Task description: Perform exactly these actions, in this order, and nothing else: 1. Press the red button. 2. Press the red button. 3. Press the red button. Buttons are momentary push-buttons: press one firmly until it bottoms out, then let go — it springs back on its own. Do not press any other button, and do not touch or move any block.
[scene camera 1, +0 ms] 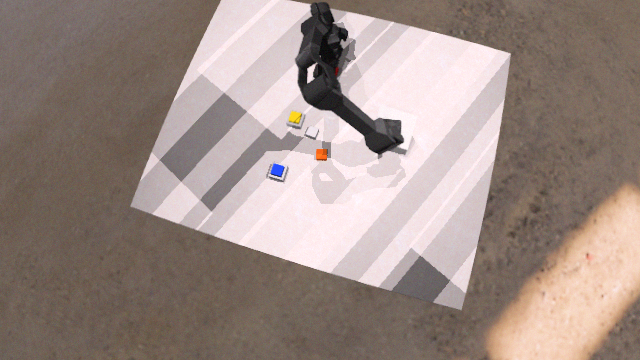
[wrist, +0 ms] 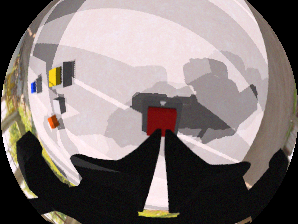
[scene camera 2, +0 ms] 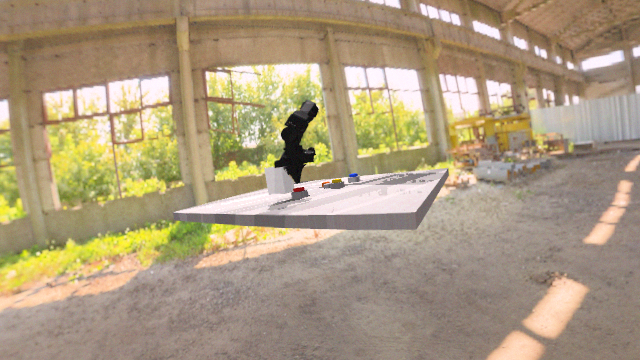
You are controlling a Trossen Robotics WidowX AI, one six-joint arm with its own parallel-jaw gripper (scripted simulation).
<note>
The gripper point(scene camera 2: 297, 183) is shut, with nothing in its grasp. Further things: a red button point(wrist: 156, 118).
The gripper shows as well in the wrist view point(wrist: 163, 133).
</note>
